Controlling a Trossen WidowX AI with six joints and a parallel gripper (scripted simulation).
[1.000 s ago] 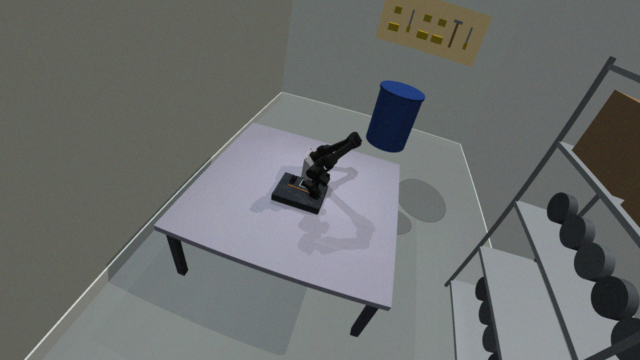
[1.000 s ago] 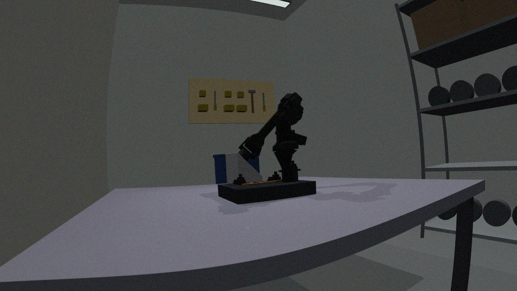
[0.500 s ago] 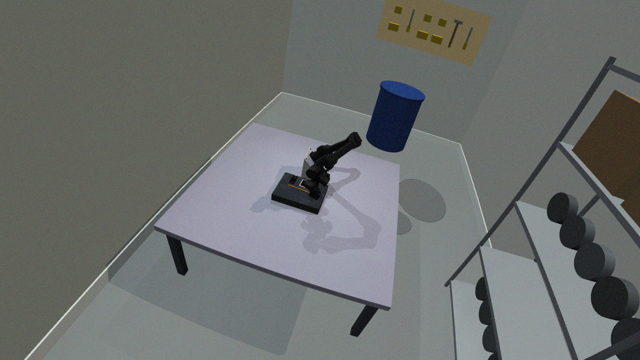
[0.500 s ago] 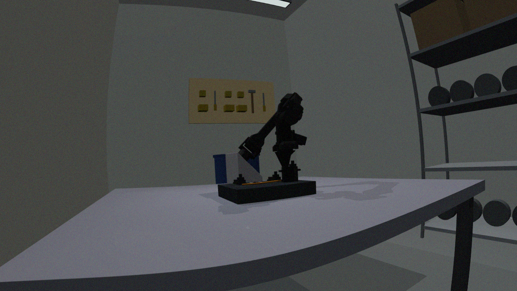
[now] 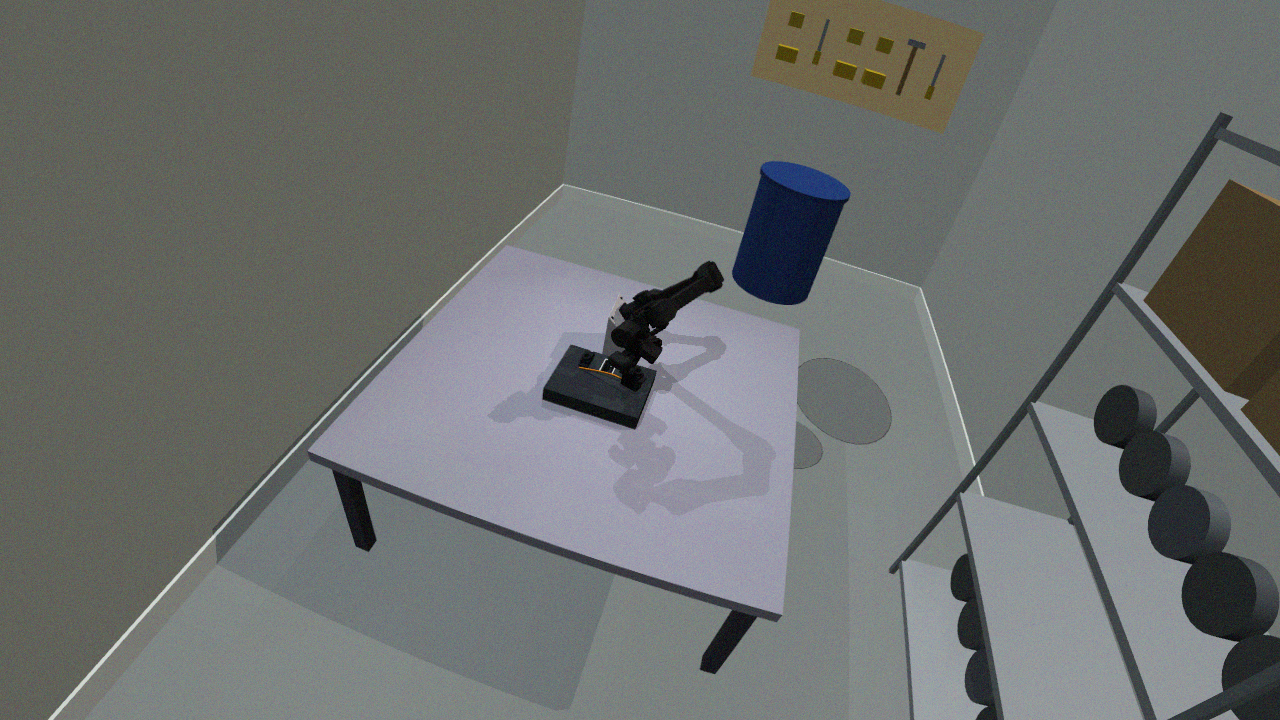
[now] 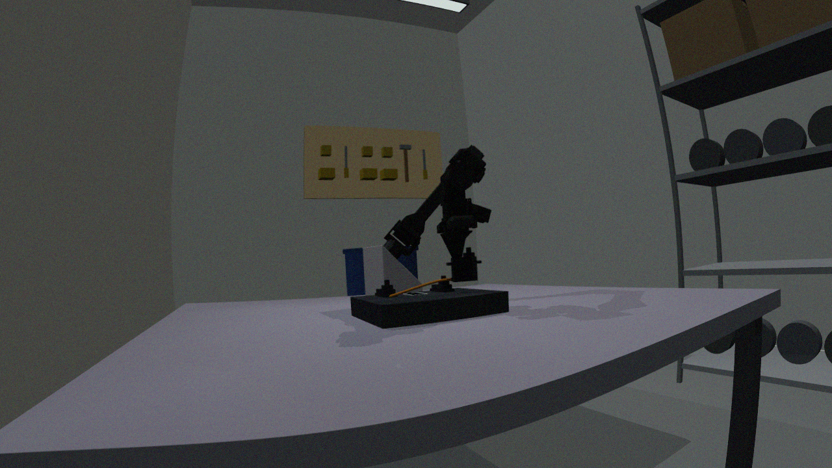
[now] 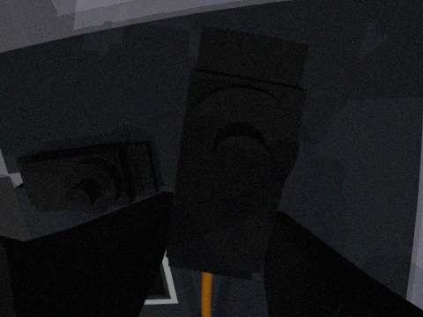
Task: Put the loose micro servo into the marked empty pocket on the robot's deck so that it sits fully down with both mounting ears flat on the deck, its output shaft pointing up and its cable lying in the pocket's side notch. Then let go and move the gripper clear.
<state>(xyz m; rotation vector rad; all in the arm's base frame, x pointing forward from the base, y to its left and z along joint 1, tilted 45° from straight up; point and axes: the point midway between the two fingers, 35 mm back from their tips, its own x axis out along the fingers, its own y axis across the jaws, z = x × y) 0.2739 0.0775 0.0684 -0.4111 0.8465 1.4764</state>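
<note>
Right now my gripper tip is 30 mm short of the dark deck, 80 mm to the left of it and 100 mm above it.
</note>
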